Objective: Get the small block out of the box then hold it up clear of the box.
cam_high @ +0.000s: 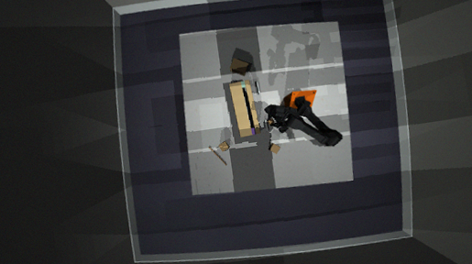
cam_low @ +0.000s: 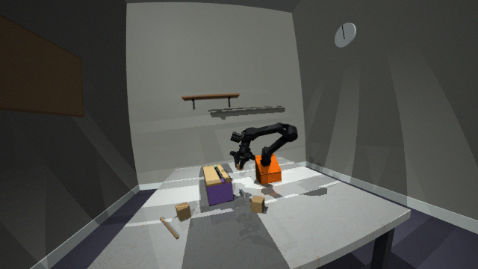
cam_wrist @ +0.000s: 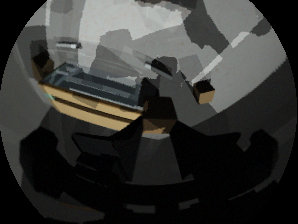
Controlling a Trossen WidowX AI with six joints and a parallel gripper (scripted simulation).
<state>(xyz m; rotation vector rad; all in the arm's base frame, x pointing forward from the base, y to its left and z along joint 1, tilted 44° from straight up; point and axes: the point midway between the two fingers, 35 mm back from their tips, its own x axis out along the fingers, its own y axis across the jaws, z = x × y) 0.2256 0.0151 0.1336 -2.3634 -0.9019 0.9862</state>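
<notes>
The tan block lies 1 cm to the right of my gripper tip and 1 cm behind it. Round my gripper tip: thin wooden stick 41 cm ahead, 17 cm to the left, 17 cm below; then box 13 cm to the right, 11 cm below, 10 cm ahead.
</notes>
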